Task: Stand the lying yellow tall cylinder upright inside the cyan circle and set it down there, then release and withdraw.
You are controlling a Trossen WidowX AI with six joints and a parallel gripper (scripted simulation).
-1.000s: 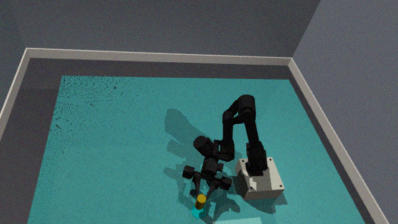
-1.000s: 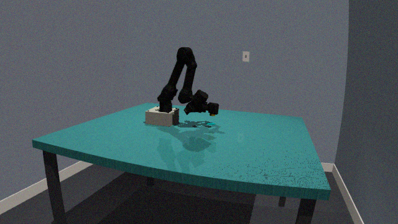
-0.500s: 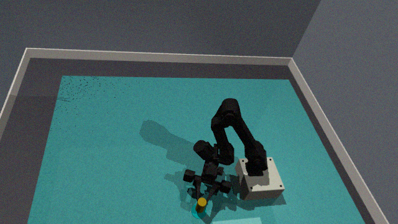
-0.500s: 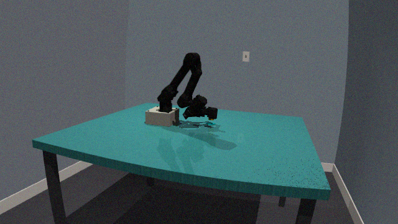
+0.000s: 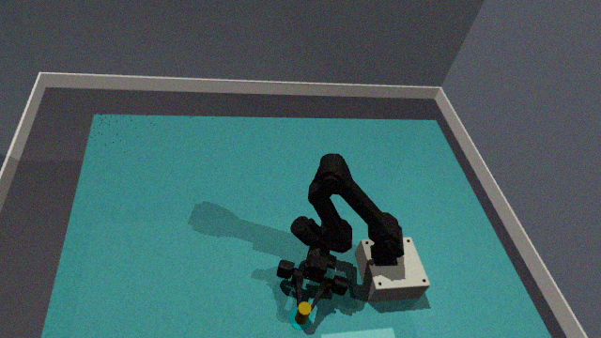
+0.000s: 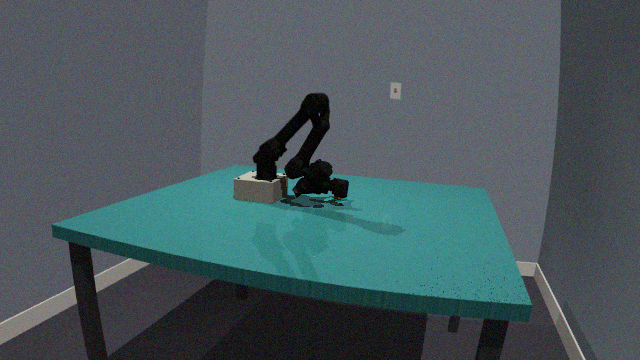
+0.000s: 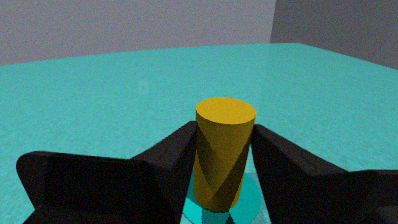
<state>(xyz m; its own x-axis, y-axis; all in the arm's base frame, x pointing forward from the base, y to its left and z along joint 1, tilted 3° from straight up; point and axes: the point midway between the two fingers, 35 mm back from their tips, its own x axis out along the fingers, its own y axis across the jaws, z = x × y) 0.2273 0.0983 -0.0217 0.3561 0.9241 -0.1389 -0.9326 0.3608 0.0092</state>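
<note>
Now: gripper tip 2 cm above the yellow tall cylinder. Also, from my gripper tip: cyan circle (6 cm below).
</note>
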